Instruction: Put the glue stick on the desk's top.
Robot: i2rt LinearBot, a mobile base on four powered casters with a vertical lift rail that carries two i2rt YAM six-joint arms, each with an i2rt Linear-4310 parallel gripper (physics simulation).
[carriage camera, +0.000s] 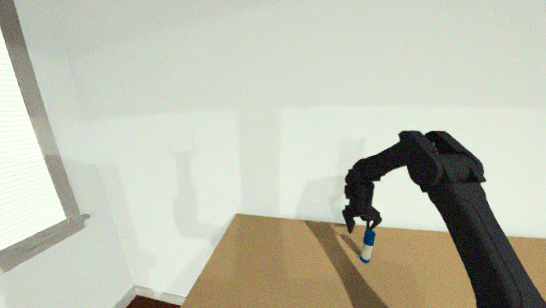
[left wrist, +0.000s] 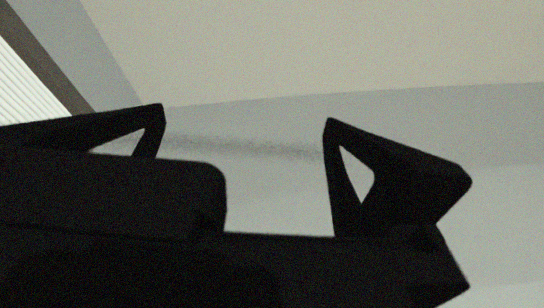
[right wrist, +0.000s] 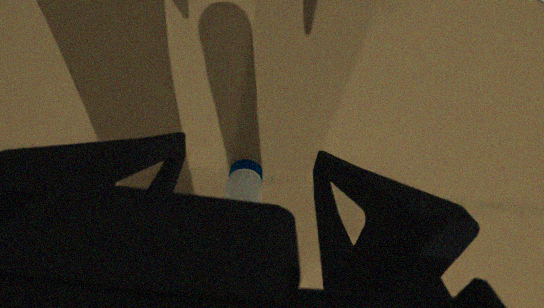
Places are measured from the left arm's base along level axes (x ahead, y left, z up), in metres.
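Where they show: left gripper, fingertip midpoint: (left wrist: 245, 119); right gripper, fingertip midpoint: (carriage camera: 358, 232) (right wrist: 251, 152).
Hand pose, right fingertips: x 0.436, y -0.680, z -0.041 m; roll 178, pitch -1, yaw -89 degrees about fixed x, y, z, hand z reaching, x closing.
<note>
Each offset is from my right fingertips to the centre of the thing. "pt": to the spot under its first point. Level surfaces: height alone.
The glue stick @(0.004 m down, 0.063 m back, 0.001 m left) (carriage camera: 367, 246) (right wrist: 245, 185), white with a blue cap and a blue base, stands upright on the brown desk @(0.063 m down) (carriage camera: 250, 265) (right wrist: 425, 100). My right gripper (carriage camera: 361, 230) (right wrist: 251, 152) is open and points down at the cap's level. The stick's lower part shows between the spread fingers in the right wrist view; its upper part is hidden behind the gripper's body. My left gripper (left wrist: 245, 119) is open and empty in front of a pale wall. The glue stick does not show in the left wrist view.
White walls (carriage camera: 150, 75) stand behind and to the left of the desk. A window @(pt 0.299 m up, 0.184 m ahead, 1.455 m left) (carriage camera: 25, 145) with a grey frame is at the far left. The arm's shadow falls across the desk. The desk's back left corner shows near the middle of the carriage view.
</note>
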